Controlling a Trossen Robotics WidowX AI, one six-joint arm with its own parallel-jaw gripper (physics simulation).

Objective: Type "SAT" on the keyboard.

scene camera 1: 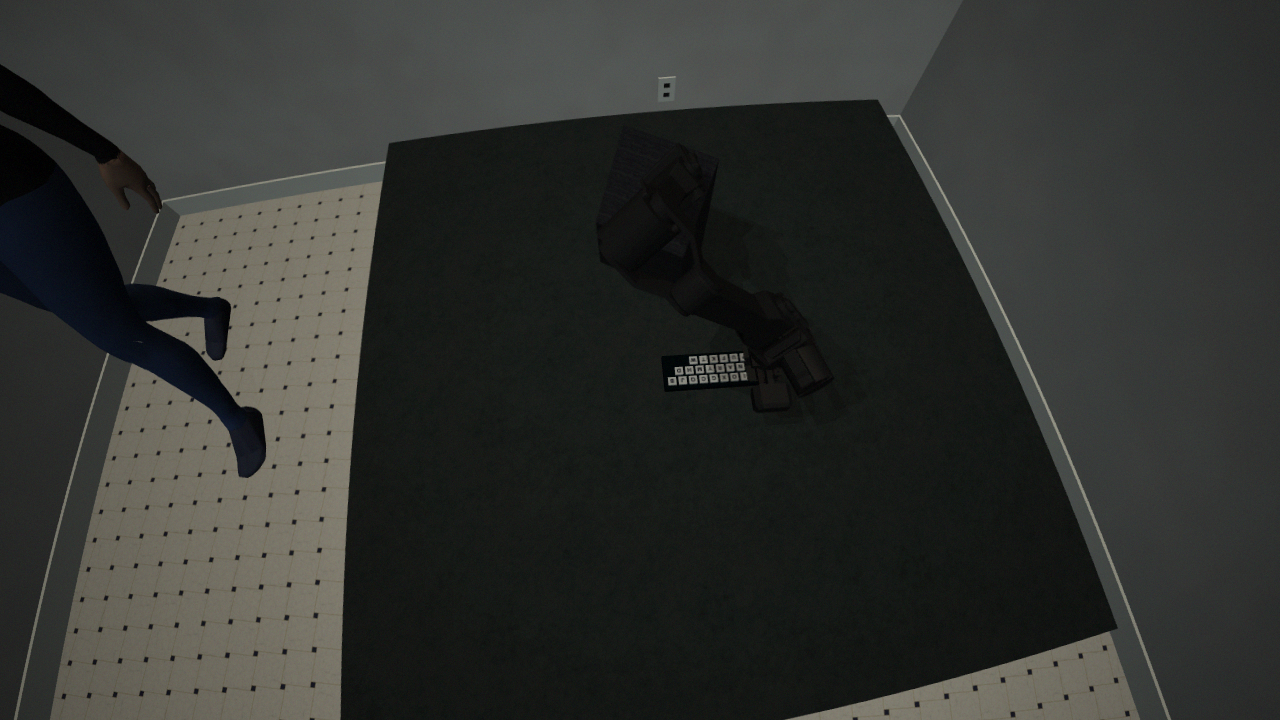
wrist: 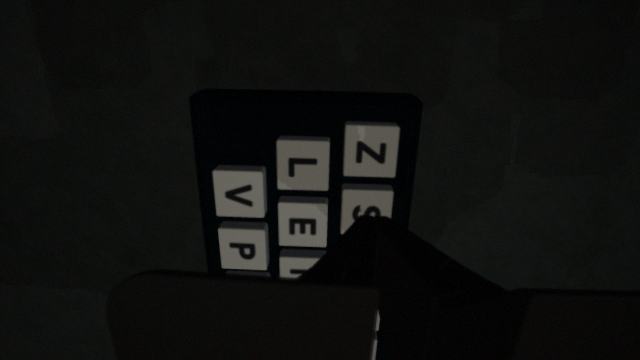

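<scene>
The black keyboard with white letter keys lies on the dark table. In the wrist view the Z key, the S key, the L key, the E key, the V key and the P key show. My gripper is shut and empty. Its tips overlap the lower part of the S key in the wrist view; whether they touch it I cannot tell. The fingers hide the keys below. No A or T key can be made out in the wrist view.
The dark table bears the arm's block-like base near its back edge. The arm reaches over the keyboard's right end in the scene view. A person in blue trousers is at the far left, beside the table. Walls stand behind and to the right.
</scene>
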